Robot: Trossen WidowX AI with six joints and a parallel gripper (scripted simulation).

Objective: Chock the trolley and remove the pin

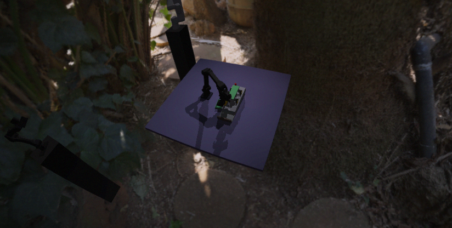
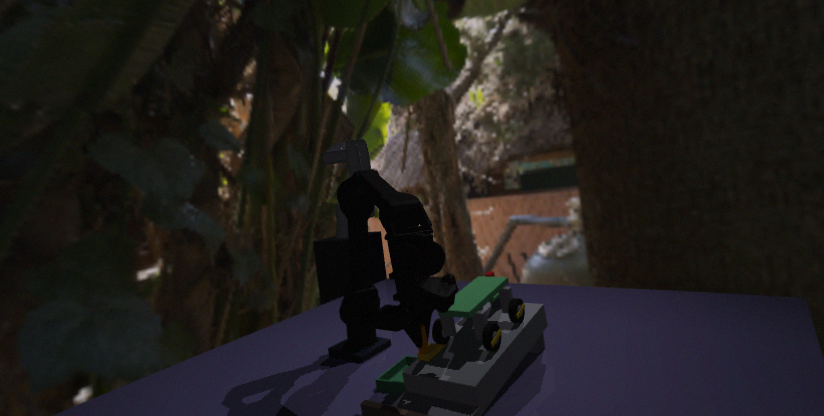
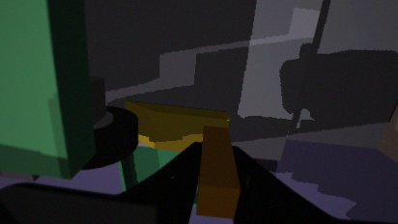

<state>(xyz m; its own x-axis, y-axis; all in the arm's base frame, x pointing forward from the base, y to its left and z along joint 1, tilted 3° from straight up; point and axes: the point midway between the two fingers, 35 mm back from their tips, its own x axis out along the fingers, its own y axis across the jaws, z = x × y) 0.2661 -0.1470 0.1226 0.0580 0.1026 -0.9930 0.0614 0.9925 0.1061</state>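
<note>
The yellow chock is 20 mm to the left of my gripper tip and 10 mm below it. From my gripper tip the other things lie so: brown strip (50 mm ahead, 150 mm to the right, 60 mm below); stop pin (50 mm ahead, 240 mm to the left, 40 mm above); green-decked trolley (60 mm ahead, 120 mm to the left, 20 mm above).
</note>
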